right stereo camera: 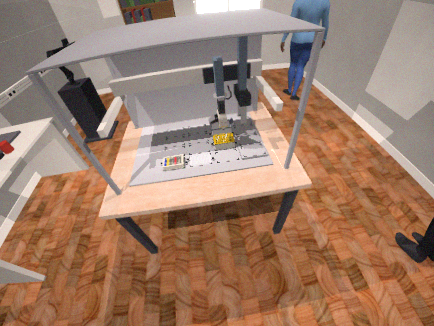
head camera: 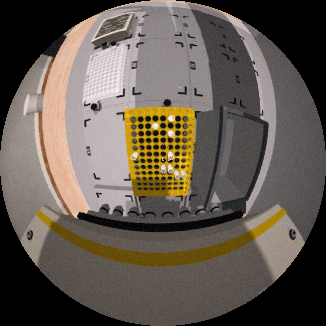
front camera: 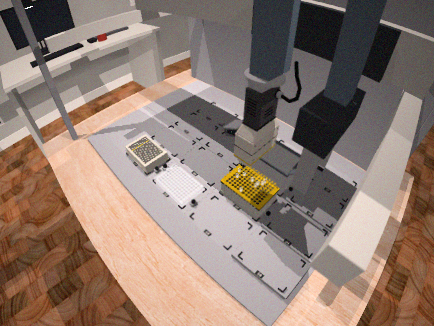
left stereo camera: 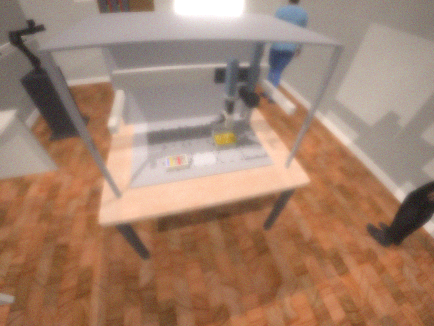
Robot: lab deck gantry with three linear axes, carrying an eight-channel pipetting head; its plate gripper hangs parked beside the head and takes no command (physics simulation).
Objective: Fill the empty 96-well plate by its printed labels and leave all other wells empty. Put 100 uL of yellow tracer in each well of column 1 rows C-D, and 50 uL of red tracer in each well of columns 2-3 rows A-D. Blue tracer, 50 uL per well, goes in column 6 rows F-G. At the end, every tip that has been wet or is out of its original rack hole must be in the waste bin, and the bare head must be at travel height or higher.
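The pipetting head (front camera: 255,142) (right stereo camera: 222,120) hangs low behind the yellow tip rack (front camera: 237,201) (head camera: 129,145) (right stereo camera: 223,138). Its row of nozzles shows at the bottom of the head view, with no tips visible on them. White tips show in several rack holes; the other holes look dark. The white 96-well plate (front camera: 179,185) (head camera: 105,75) (right stereo camera: 200,159) lies flat; no colour is visible in its wells. The tracer reservoir (front camera: 156,165) (head camera: 114,28) (right stereo camera: 173,162) shows blue, yellow and red bands in the right stereo view. My parked gripper (front camera: 301,185) hangs beside the head; its fingers are unclear.
The grey waste bin (head camera: 217,155) stands beside the tip rack, behind it in the front view; its visible inside shows no clear tips. Small black knobs (front camera: 193,202) (head camera: 167,102) stand on the deck near the plate and rack. A person (right stereo camera: 300,50) stands beyond the frame.
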